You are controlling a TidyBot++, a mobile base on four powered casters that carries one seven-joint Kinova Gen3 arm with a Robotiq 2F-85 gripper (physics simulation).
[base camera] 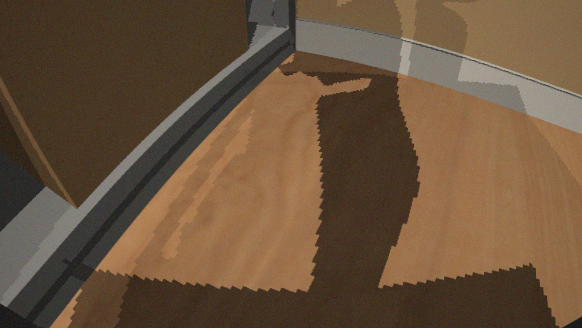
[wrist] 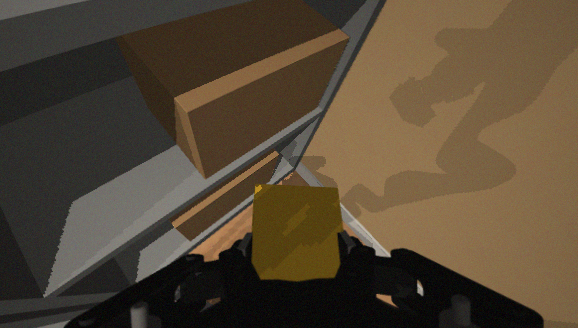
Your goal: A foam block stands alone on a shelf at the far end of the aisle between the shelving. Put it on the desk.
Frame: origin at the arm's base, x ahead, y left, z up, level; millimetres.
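Seen in the pictures: gripper, fingertip midpoint: (wrist: 296, 244).
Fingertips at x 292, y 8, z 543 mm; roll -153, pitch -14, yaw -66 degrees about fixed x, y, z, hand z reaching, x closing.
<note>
A point is followed by its place in that frame.
The yellow foam block (wrist: 296, 230) @[y 15, x 296, z 563 mm] is between the two black fingertips at the lower middle of the wrist view. My gripper (wrist: 296, 244) @[y 8, x 292, z 543 mm] is shut on it, with one finger against each side. The block is held up in the air, with shelving behind it on the left and a wall on the right. The gripper and the block do not show in the base camera view. The desk does not show in either view.
Grey shelving (base camera: 150, 145) @[y 203, x 429, z -321 mm] (wrist: 260, 150) @[y 137, x 586, z 137 mm] runs along the left, holding brown boxes (base camera: 130, 75) (wrist: 265, 105). A tan wall (base camera: 525, 40) @[y -488, x 679, z -230 mm] (wrist: 540, 240) @[y -622, x 622, z 287 mm] with a pale skirting board (base camera: 350, 45) @[y -121, x 824, z -354 mm] stands ahead and right. Dark shadows lie on the wooden floor (base camera: 465, 190) @[y -259, x 412, z -397 mm].
</note>
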